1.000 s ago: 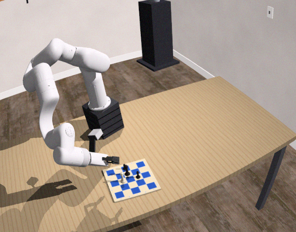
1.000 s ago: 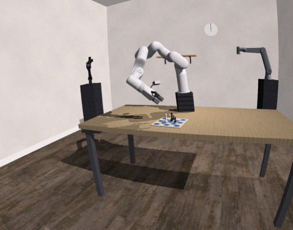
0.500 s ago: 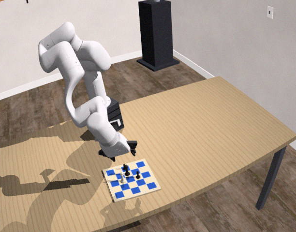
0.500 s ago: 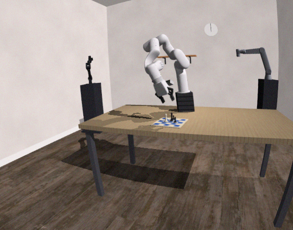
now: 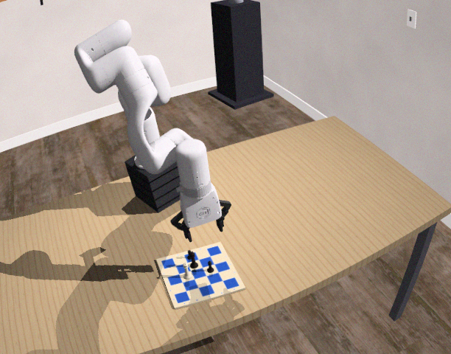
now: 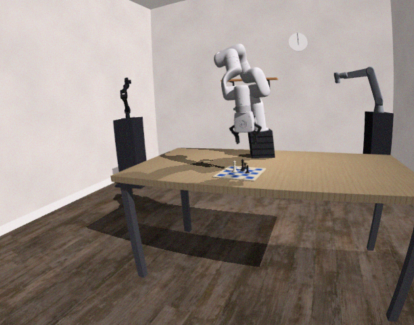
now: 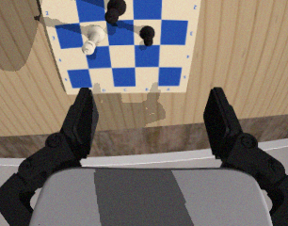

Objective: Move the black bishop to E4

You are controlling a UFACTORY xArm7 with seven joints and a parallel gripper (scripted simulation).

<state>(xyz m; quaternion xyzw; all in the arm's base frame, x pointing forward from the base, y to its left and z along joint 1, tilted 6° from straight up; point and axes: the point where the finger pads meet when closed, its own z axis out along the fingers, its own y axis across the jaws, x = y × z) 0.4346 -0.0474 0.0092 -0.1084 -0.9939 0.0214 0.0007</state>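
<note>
My hand is 4 cm past the tall black piece, 3 cm to the left of it and 13 cm above it. The rest, counted from my hand: white piece: 2 cm behind, 7 cm to the right, 13 cm below; blue-and-cream chessboard: 1 cm behind, 3 cm to the right, 17 cm below.
</note>
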